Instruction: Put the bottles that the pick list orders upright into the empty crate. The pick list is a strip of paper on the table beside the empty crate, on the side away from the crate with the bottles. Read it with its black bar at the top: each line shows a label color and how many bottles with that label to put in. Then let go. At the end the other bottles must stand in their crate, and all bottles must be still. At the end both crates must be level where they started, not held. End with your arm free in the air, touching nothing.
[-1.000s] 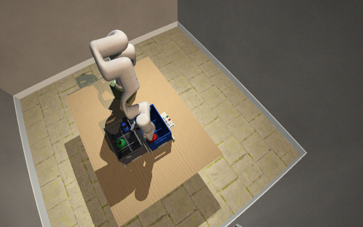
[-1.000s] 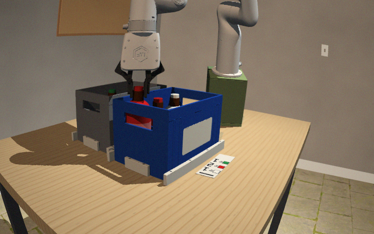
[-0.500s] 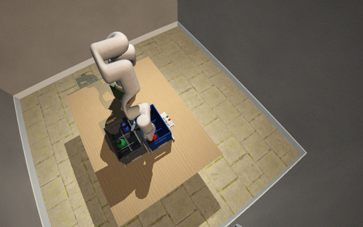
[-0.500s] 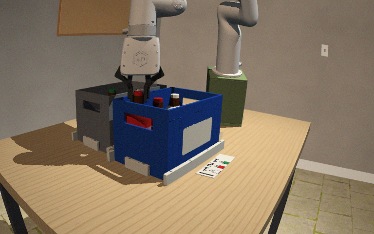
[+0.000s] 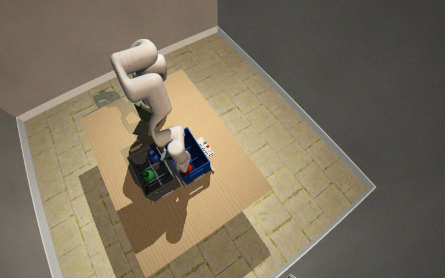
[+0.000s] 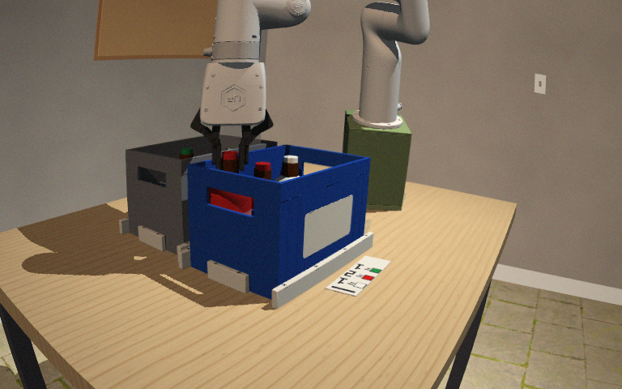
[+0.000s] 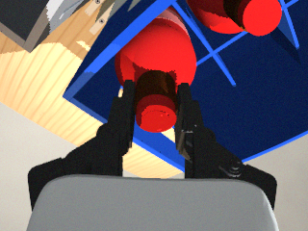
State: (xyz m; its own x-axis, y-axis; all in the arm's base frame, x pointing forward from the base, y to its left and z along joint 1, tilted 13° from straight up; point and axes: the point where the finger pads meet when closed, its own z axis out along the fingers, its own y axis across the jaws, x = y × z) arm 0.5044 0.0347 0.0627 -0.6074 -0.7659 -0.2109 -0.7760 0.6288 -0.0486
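Now: hand 90 mm past the red bottle, 10 mm to the left of it and 100 mm above it. Also, from my hand: white-label bottle (170 mm behind, 30 mm to the right, 100 mm below); then grey crate (80 mm behind, 190 mm to the right, 100 mm below); then blue crate (90 mm behind, 30 mm to the left, 100 mm below).
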